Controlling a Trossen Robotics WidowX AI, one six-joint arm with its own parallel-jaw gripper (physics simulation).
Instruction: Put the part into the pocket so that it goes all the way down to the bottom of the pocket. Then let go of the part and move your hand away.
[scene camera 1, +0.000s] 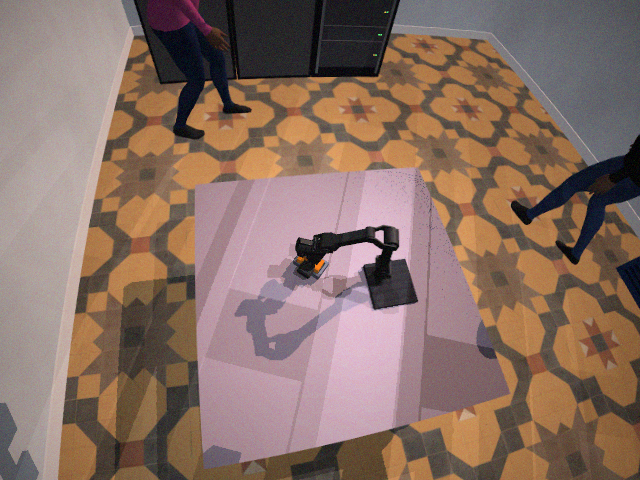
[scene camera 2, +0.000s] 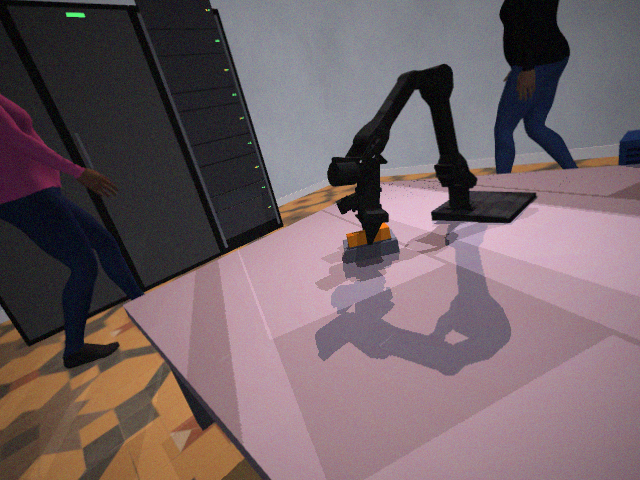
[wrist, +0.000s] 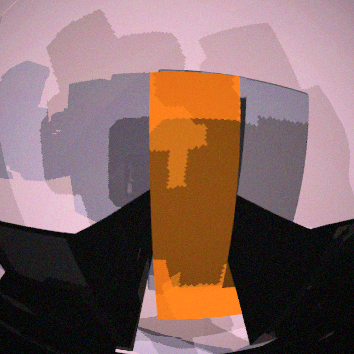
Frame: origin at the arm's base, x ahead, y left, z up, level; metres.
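Seen in the pictures: gripper, fingertip midpoint: (scene camera 1: 307, 265) (scene camera 2: 368, 243) (wrist: 186, 195); arm's base, link origin: (scene camera 1: 380, 273) (scene camera 2: 459, 205).
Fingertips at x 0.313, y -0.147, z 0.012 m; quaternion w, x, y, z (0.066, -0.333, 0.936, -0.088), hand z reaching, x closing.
Note:
Offsets run from my fingertips to a thing's middle. Level surfaces: height alone.
The orange part @[dx -0.015, dy -0.008, dz +0.018 m] (scene camera 1: 320, 265) (scene camera 2: 356, 238) (wrist: 195, 200) is a long block held between the fingers of my black gripper (scene camera 1: 307, 269) (scene camera 2: 370, 241) (wrist: 186, 195). The gripper is shut on it. The grey block with the pocket @[dx -0.022, dy -0.012, dz -0.017 m] (scene camera 1: 321, 272) (scene camera 2: 370, 253) (wrist: 274, 150) lies on the table beneath the part. In the wrist view a narrow dark strip of the pocket shows along the part's right side, and the grey body shows to the right. The part stands out above the grey block's top in scene camera 2. Its lower end and the pocket's bottom are hidden.
The arm's black base plate (scene camera 1: 395, 294) (scene camera 2: 504, 205) stands on the pink table @[dz -0.035 m] (scene camera 1: 356, 387) (scene camera 2: 439, 413). Arm shadows fall across the table. Two people stand on the floor beyond the table, near dark cabinets (scene camera 1: 273, 41) (scene camera 2: 98, 129) and by the wall.

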